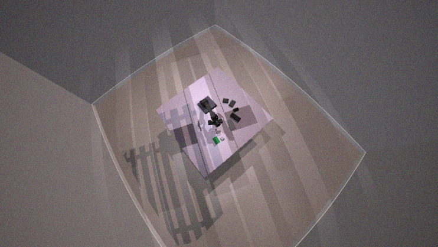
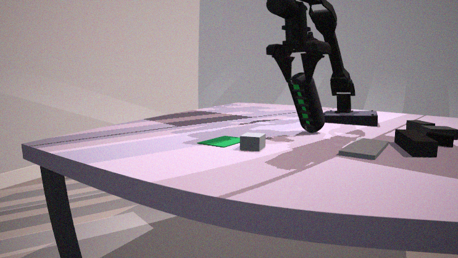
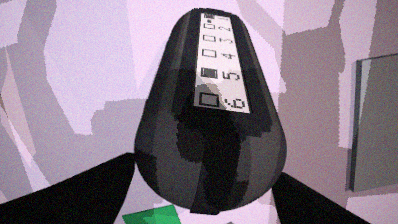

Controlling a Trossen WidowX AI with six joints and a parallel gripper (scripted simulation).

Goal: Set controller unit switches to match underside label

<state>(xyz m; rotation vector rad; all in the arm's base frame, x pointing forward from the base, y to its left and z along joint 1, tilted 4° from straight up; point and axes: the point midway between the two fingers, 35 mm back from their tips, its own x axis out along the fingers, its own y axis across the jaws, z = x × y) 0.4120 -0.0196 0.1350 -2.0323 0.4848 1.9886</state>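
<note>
Now: the flat green plate 17 cm ahead of my gripper tip, 10 cm to the right of it and 13 cm below it. The rest, counted from my gripper tip: grey cube: 19 cm ahead, 2 cm to the right, 11 cm below; then light grey slab: 8 cm ahead, 20 cm to the left, 12 cm below.
</note>
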